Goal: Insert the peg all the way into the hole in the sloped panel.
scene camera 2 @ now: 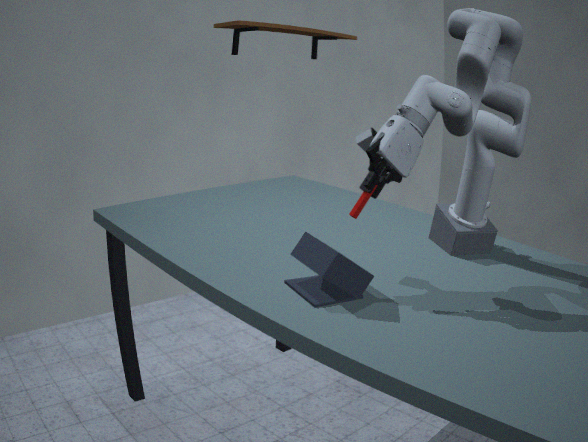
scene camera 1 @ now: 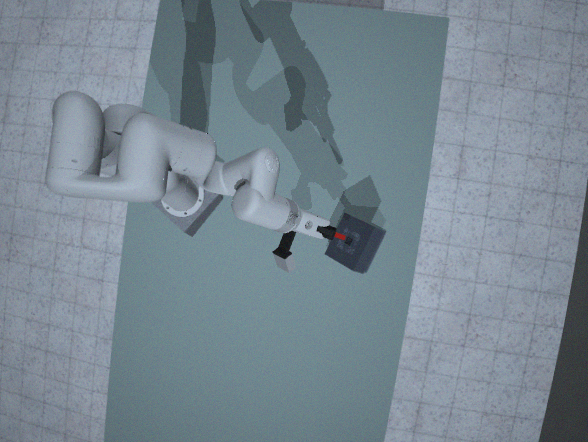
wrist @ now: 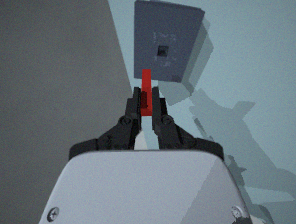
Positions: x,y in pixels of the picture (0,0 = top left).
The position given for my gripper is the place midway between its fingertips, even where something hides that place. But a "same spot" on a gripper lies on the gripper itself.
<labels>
my gripper: scene camera 2; scene camera 1; wrist 146,96
same spot on my gripper: (scene camera 1: pixel 330 231) = (scene camera 2: pixel 372 148)
</labels>
